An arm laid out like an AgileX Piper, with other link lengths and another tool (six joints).
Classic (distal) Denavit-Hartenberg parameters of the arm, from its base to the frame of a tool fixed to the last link. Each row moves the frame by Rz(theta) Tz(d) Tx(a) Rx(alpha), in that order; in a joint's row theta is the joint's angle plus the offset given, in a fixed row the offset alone. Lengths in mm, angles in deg.
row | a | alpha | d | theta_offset
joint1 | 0 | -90 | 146.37 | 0
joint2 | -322.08 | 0 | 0 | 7.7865
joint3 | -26.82 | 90 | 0 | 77.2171
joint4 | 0 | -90 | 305.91 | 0
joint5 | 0 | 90 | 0 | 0
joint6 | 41 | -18.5 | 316.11 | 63.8
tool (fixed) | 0 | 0 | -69.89 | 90
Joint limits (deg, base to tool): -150..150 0..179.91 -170..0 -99.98..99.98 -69.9..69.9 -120..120
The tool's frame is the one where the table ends.
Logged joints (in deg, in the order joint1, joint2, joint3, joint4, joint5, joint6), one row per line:
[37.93, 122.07, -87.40, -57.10, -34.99, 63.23]
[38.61, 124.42, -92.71, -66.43, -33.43, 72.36]
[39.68, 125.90, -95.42, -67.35, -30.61, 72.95]
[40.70, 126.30, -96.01, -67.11, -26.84, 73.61]
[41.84, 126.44, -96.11, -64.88, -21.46, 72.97]
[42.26, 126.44, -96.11, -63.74, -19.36, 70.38]
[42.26, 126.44, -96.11, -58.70, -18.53, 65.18]
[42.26, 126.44, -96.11, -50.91, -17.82, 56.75]
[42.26, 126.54, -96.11, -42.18, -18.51, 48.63]
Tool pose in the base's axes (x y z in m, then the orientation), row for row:
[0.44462, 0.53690, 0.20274, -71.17, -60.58, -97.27]
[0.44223, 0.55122, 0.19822, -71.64, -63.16, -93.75]
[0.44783, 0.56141, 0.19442, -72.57, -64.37, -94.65]
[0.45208, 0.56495, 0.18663, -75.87, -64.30, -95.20]
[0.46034, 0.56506, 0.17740, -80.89, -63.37, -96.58]
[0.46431, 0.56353, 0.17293, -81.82, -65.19, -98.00]
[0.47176, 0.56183, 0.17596, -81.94, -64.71, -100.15]
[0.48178, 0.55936, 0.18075, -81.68, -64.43, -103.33]
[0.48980, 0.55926, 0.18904, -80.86, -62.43, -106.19]
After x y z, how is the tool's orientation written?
As a rotation vector, in degrees.
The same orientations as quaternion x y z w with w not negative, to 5 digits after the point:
[-0.48725, -0.41475, -0.66594, 0.38353]
[-0.49244, -0.43415, -0.64442, 0.39209]
[-0.49564, -0.43963, -0.64644, 0.37840]
[-0.51392, -0.43555, -0.64486, 0.36103]
[-0.54074, -0.42362, -0.64562, 0.33364]
[-0.54183, -0.43171, -0.64898, 0.31443]
[-0.53967, -0.42619, -0.65960, 0.30339]
[-0.53360, -0.42091, -0.67503, 0.28712]
[-0.52664, -0.40660, -0.69161, 0.28108]

